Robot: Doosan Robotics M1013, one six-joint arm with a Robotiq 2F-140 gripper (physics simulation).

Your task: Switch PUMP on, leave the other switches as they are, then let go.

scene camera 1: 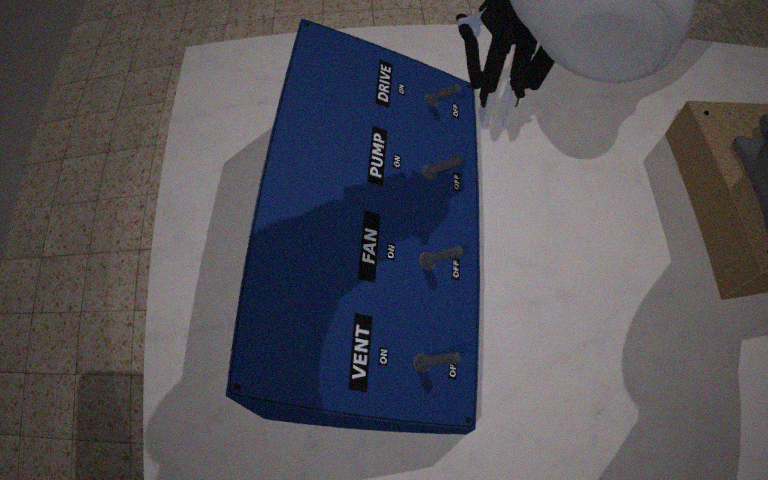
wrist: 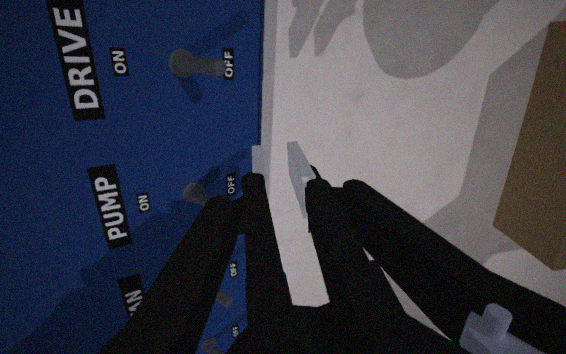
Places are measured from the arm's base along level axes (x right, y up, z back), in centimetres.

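Pixels of known places: gripper, fingertip midpoint: (scene camera 1: 493, 120) (wrist: 275, 160).
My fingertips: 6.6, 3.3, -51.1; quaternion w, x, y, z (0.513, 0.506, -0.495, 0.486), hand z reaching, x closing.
Observation:
For each thing: its middle in the pictures, then the offset to it from my fingertips, as dx, dy, dz. Level surfaces: height alone.
- blue panel, body centre: (scene camera 1: 368, 222) (wrist: 139, 225) -10.1, -7.8, -15.7
- PUMP lever, body centre: (wrist: 208, 202) (scene camera 1: 445, 165) -4.9, -2.9, -6.3
- DRIVE lever, body centre: (wrist: 200, 65) (scene camera 1: 445, 92) +7.0, -2.9, -5.2
- FAN lever, body centre: (scene camera 1: 443, 255) (wrist: 215, 293) -16.9, -2.9, -7.4
- VENT lever, body centre: (scene camera 1: 440, 359) -28.8, -2.9, -8.4
- white table, surface height: dy -14.1
The blue panel (scene camera 1: 300, 124) (wrist: 30, 150) carries four grey levers. The PUMP lever (scene camera 1: 444, 166) (wrist: 194, 193) leans toward OFF; in the wrist view a finger hides its end. The DRIVE lever (scene camera 1: 444, 95) (wrist: 202, 65), FAN lever (scene camera 1: 442, 257) and VENT lever (scene camera 1: 438, 360) also lean toward OFF. My gripper (scene camera 1: 500, 103) (wrist: 275, 160) is nearly closed, with a narrow gap and nothing between its fingertips. It is beside the panel's OFF-side edge, near the DRIVE corner in the scene view. Its height over the table is hard to tell.
The white table (scene camera 1: 555, 237) (wrist: 345, 100) extends past the panel's OFF side. A brown box (scene camera 1: 699, 192) (wrist: 532, 150) stands on it at the right, with a grey object at the frame's edge in the scene view. The arm's pale rounded housing (scene camera 1: 611, 33) hangs at the top.

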